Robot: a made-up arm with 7 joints. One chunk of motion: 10 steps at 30 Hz.
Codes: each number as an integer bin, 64 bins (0 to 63) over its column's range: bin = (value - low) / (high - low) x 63, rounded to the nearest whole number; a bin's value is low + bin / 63 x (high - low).
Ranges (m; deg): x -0.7..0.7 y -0.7..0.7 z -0.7..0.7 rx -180..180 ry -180..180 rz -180..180
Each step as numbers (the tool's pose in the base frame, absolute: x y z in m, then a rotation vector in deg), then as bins.
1 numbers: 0.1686 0.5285 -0.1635 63.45 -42.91 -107.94
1 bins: 39 55 24 43 24 13
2 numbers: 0.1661 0.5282 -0.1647 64.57 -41.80 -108.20
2 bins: 39 55 24 43 24 13
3 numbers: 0.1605 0.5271 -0.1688 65.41 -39.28 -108.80
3 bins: 39 55 24 43 25 12
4 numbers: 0.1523 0.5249 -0.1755 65.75 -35.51 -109.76
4 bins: 38 55 24 43 25 12
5 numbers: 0.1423 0.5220 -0.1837 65.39 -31.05 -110.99
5 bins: 38 55 23 43 26 12
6 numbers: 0.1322 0.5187 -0.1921 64.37 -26.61 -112.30
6 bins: 37 55 23 43 27 12
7 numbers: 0.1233 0.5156 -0.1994 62.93 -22.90 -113.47
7 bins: 37 55 23 43 27 12
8 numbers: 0.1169 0.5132 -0.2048 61.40 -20.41 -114.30
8 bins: 37 55 22 42 28 11
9 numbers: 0.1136 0.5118 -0.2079 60.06 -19.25 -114.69
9 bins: 37 55 22 42 28 11
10 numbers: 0.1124 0.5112 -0.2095 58.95 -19.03 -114.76
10 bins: 37 55 22 42 28 11
